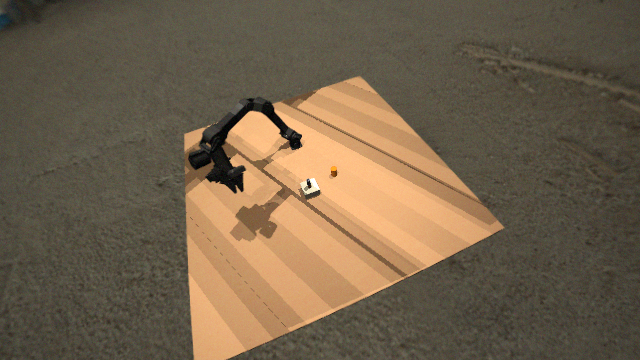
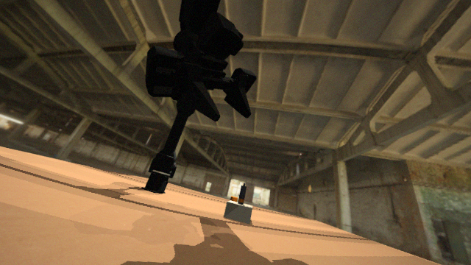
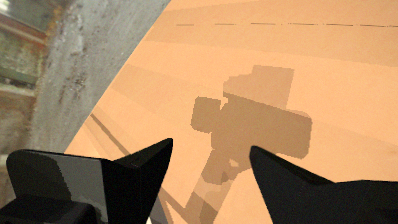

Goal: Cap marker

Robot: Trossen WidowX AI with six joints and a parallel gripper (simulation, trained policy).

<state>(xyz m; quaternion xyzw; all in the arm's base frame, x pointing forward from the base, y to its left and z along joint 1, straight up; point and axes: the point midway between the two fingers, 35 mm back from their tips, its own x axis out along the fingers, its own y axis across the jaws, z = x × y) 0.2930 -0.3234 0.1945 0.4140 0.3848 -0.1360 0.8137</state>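
Now: gripper tip 30 mm past the orange cap, 430 mm to the right of it and 140 mm above it. The rest, counted from my gripper tip: holder block (10 mm ahead, 290 mm to the left, 150 mm below).
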